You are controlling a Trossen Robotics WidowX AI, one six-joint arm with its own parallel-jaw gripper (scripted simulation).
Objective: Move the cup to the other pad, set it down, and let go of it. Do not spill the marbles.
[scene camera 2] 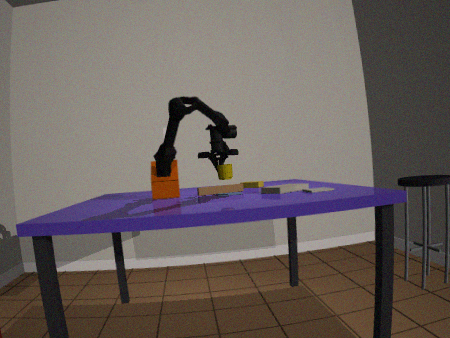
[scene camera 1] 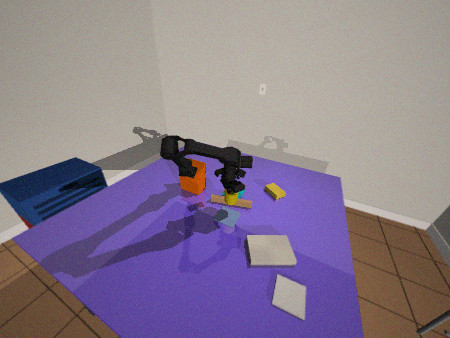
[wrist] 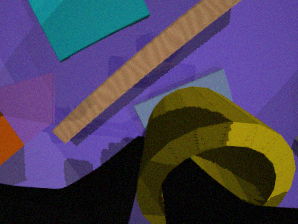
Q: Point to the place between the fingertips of the gripper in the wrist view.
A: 152, 144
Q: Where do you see a white plate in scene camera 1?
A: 288, 295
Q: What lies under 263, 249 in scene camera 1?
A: A beige slab.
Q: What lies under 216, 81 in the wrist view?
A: A pale blue pad.
